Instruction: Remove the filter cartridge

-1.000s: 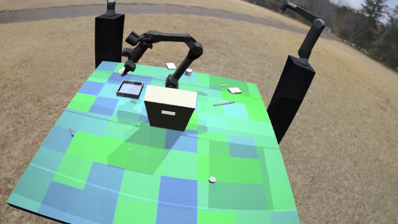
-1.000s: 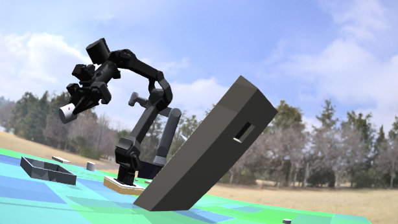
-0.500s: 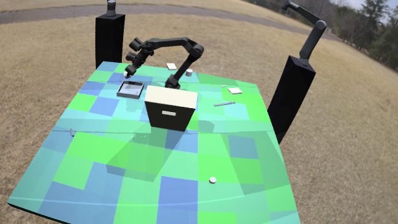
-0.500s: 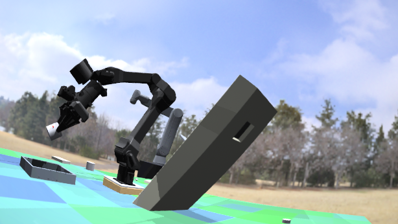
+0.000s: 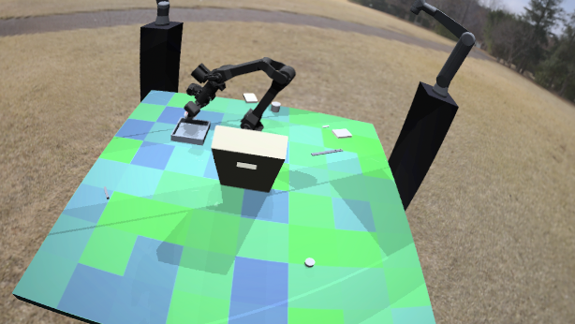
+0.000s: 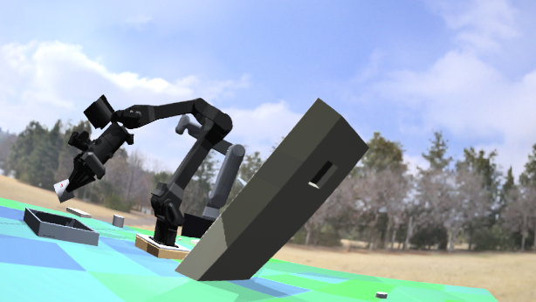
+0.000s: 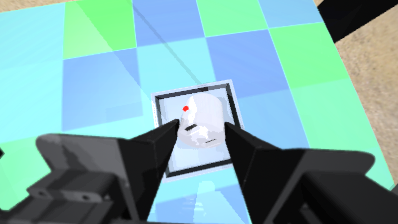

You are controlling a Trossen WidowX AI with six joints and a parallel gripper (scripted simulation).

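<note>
Right now my gripper tip is right at the filter cartridge. From my gripper tip the other things lie so: tray (9 cm below).
</note>
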